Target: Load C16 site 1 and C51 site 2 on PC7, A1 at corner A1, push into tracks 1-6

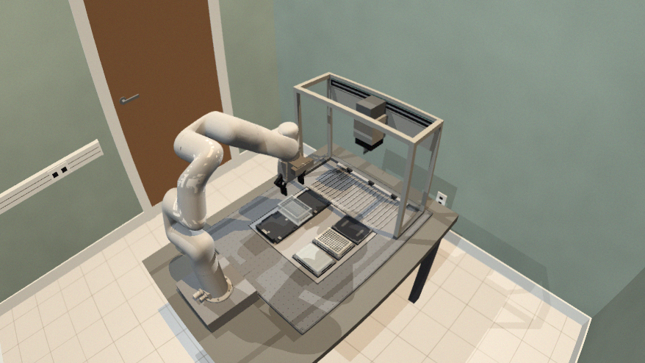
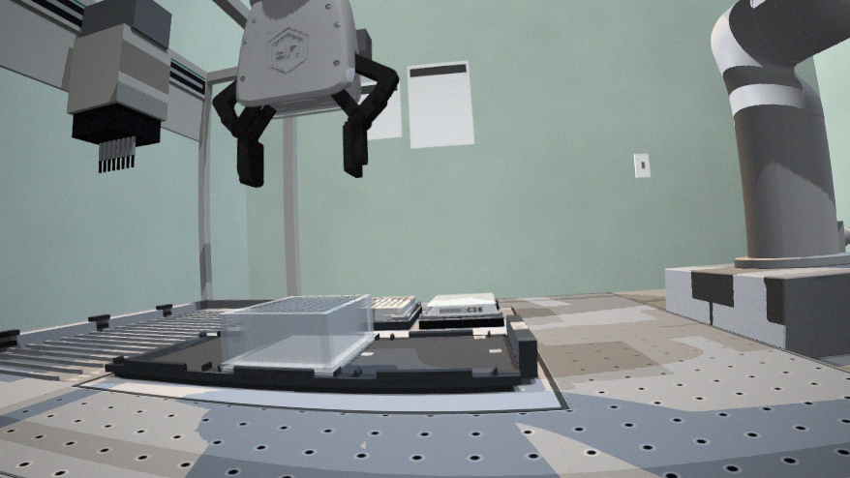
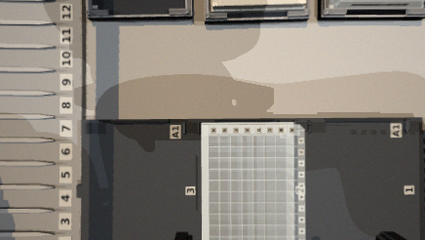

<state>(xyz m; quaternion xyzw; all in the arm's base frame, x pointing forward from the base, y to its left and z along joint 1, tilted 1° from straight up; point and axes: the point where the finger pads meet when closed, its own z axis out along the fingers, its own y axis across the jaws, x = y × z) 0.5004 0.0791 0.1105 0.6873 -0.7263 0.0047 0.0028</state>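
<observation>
The 384-well plate C16 lies 130 mm behind my hand, 220 mm to the right of it and 140 mm below it. Round my hand: nest S3 (90 mm ahead, 240 mm to the right, 160 mm below); carrier PC7 (10 mm behind, 150 mm below); nest S1 (130 mm behind, 220 mm to the right, 160 mm below).
</observation>
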